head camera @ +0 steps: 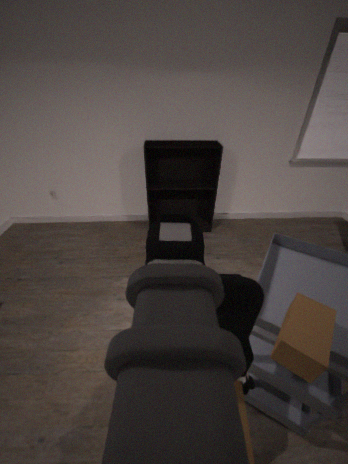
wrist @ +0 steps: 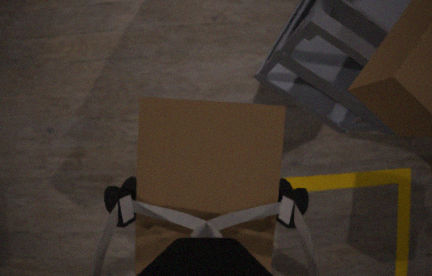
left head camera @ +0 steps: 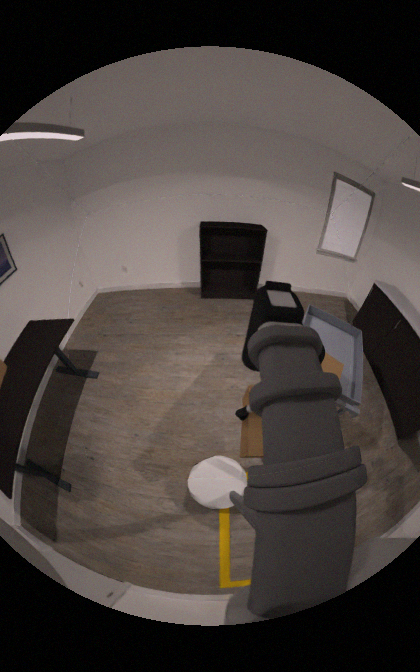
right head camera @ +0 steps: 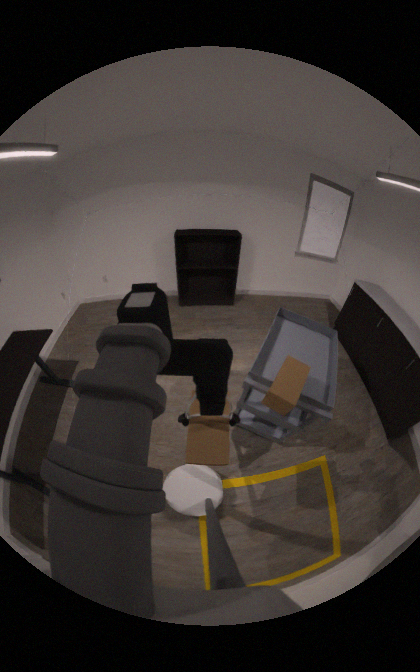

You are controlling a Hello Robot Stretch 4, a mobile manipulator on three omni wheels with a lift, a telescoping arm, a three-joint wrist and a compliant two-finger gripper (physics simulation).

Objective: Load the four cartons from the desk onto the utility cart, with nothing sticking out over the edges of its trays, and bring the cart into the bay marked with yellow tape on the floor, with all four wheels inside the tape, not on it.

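Frame: origin at the robot's base, x down, y right, z back, level; centimetres.
Where they show: gripper, fingertip midpoint: (wrist: 207,194).
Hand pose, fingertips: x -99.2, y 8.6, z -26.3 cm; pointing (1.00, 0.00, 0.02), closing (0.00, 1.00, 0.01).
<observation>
After its pixels a point has its place.
My gripper (right head camera: 209,419) (wrist: 207,194) {x -99.2, y 8.6, z -26.3 cm} is shut on a brown carton (right head camera: 208,440) (wrist: 210,155) {x -103.8, y 8.9, z -30.4 cm}, one fingertip on each side, held above the floor left of the cart. The carton also shows in the left head view (left head camera: 252,435), partly behind the arm. The grey-blue utility cart (head camera: 295,265) {x -76.6, y 64.5, z -87.0 cm} (left head camera: 361,367) (right head camera: 334,367) stands at an angle on the right. Another carton (head camera: 306,335) {x -94.6, y 38.8, z -40.2 cm} (left head camera: 332,367) (right head camera: 287,384) (wrist: 400,75) {x -94.6, y 31.7, z -39.1 cm} lies on its top tray near the close end. The yellow tape (left head camera: 224,545) (right head camera: 274,476) (wrist: 404,215) {x 2.7, y 114.3, z 12.8 cm} marks the bay, nearer than the cart. A carton (left head camera: 2,372) partly shows on the desk.
The dark desk (left head camera: 25,370) (right head camera: 20,365) is at the left. A dark bookshelf (head camera: 183,145) {x -103.3, y 9.5, z -229.6 cm} (left head camera: 233,226) (right head camera: 207,233) stands against the far wall. A dark cabinet (left head camera: 387,350) (right head camera: 372,350) stands right of the cart. The cart lies outside the tape.
</observation>
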